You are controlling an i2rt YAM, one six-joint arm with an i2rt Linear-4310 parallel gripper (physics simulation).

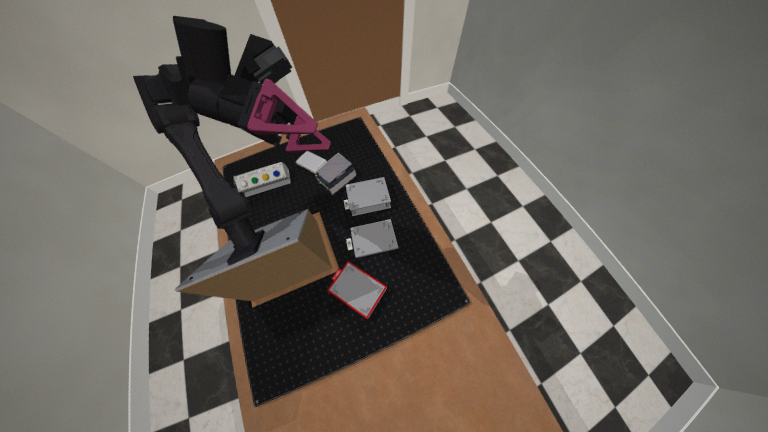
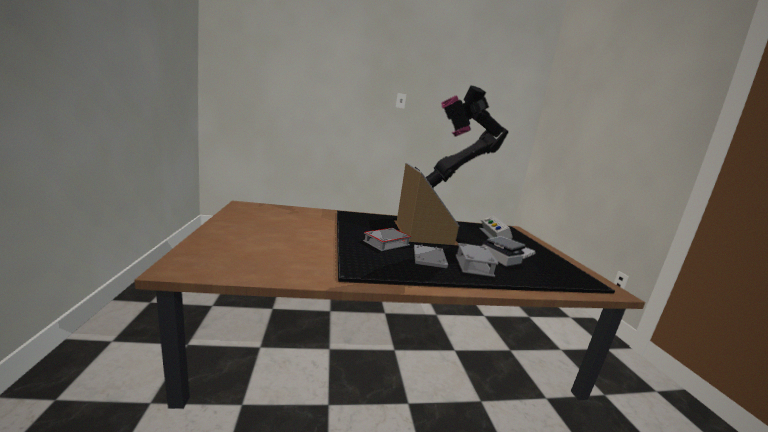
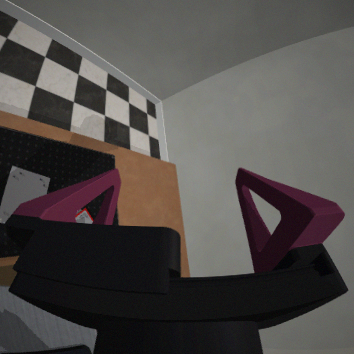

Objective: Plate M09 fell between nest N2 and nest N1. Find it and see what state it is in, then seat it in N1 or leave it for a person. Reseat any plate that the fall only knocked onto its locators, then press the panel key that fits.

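Places are measured from the arm's base along level axes (x ahead, y left, z up), in centimetres.
Where they show: gripper, fingertip midpoint: [image 1: 324, 138] [image 2: 448, 119] [image 3: 177, 174]; arm's base, origin of the base link: [image 1: 249, 246] [image 2: 426, 185].
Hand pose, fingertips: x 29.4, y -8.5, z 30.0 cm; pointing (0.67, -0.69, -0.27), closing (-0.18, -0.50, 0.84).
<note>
Things, the pixels of their centre, and the offset from my fingertips. Level surfaces: height alone.
- key panel, body centre: [image 1: 262, 177] [image 2: 495, 228] dx -24.8, dy +50.0, dz -48.7 cm
- taller grey nest-like block, body centre: [image 2: 475, 258] [image 1: 368, 196] dx +11.6, dy +16.3, dz -49.8 cm
- red-edged grey block, body centre: [image 1: 357, 289] [image 3: 74, 236] [image 2: 387, 238] dx -9.4, dy -13.8, dz -50.6 cm
- small white block, body centre: [image 2: 521, 251] [image 1: 311, 161] dx -2.0, dy +49.6, dz -52.1 cm
- black mat, its level: dz -52.8 cm
- wooden table, its level: dz -54.1 cm
My gripper [image 1: 322, 137] [image 2: 454, 116] [image 3: 177, 174] is open and empty, high above the table. The key panel [image 1: 262, 179] [image 2: 496, 227] has white, green, yellow and blue keys. A taller grey nest-like block [image 1: 368, 196] [image 2: 476, 257] and a low grey one [image 1: 374, 238] [image 2: 430, 256] stand in a row. A red-edged grey block [image 1: 357, 290] [image 2: 386, 235] [image 3: 84, 216] stands turned at the row's end. A block with a dark, glossy top [image 1: 335, 170] [image 2: 506, 245] stands near the panel. The labels are too small to read, so I cannot tell N1, N2 or M09.
A small white block [image 1: 310, 161] [image 2: 528, 252] lies beside the dark-topped block. The arm's wedge-shaped base [image 1: 284, 263] [image 2: 429, 217] stands beside the row, close to the red-edged block. The black mat [image 1: 322, 349] [image 2: 370, 271] lies on the wooden table [image 1: 408, 386] [image 2: 257, 252] [image 3: 145, 200].
</note>
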